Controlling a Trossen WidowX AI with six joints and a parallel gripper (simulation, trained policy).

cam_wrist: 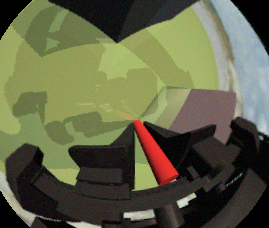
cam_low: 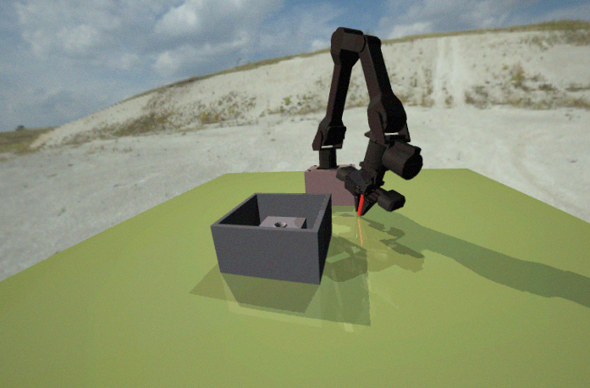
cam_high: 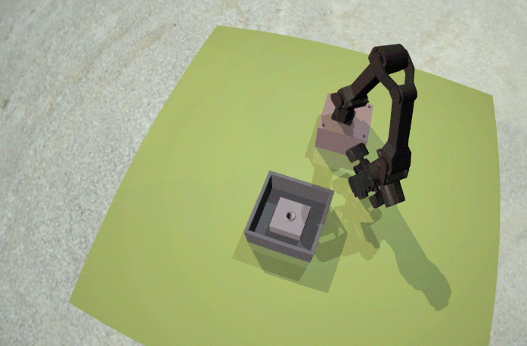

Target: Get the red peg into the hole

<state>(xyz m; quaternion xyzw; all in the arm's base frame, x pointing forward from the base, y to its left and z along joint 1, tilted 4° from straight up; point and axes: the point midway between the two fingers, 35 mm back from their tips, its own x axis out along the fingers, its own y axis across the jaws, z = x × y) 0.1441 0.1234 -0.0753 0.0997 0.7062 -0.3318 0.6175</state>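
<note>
Now: the grey plate 21 cm ahead of my gripper tip, 14 cm to the right of it and 4 cm above it. Round my gripper tip: red peg (4 cm above, 1 cm to the left); then grey box (21 cm ahead, 14 cm to the right, 2 cm above).
</note>
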